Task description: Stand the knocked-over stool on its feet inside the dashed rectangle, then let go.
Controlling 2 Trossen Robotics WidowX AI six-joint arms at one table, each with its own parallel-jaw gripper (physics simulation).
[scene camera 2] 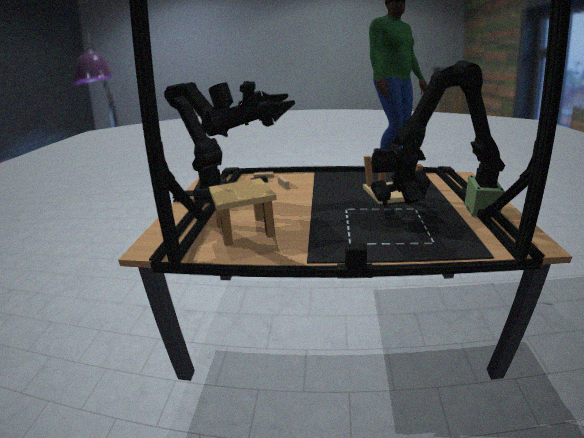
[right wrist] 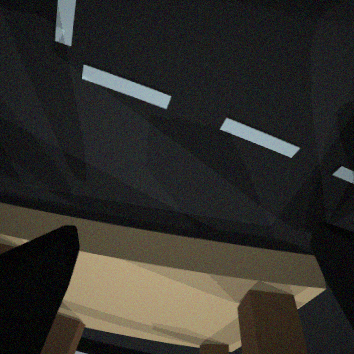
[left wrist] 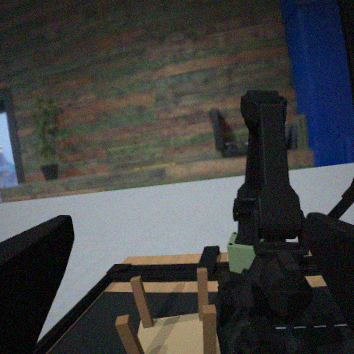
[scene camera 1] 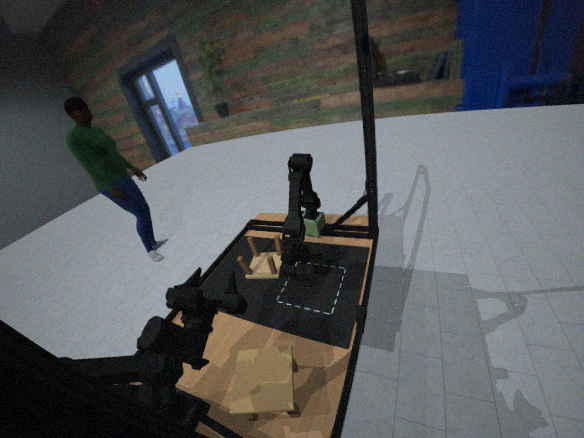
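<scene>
The stool (scene camera 1: pixel 265 266) (scene camera 2: pixel 374 193) (left wrist: pixel 172 332) (right wrist: pixel 150 287) lies upside down on the dark mat, pale seat flat below and brown legs up. It is outside the dashed rectangle (scene camera 1: pixel 332 313) (scene camera 2: pixel 380 209) (right wrist: pixel 125 86), beside its far-side line. My right gripper (scene camera 2: pixel 399 197) (right wrist: pixel 196 236) is open and low at the stool. In the right wrist view its left finger overlaps the seat and a leg, and its right finger shows past the seat's corner; contact cannot be told. My left gripper (scene camera 2: pixel 291 99) (left wrist: pixel 191 225) is open and empty, high above the table, away from the stool.
A larger pale wooden table-like piece (scene camera 1: pixel 262 375) (scene camera 2: pixel 242 194) stands upright on its legs on the wood part at the left. Small wooden pieces (scene camera 2: pixel 283 183) lie behind it. A green block (scene camera 1: pixel 315 225) (scene camera 2: pixel 480 196) is at the right arm's base. Black frame posts (scene camera 1: pixel 370 150) rise at the table's edges.
</scene>
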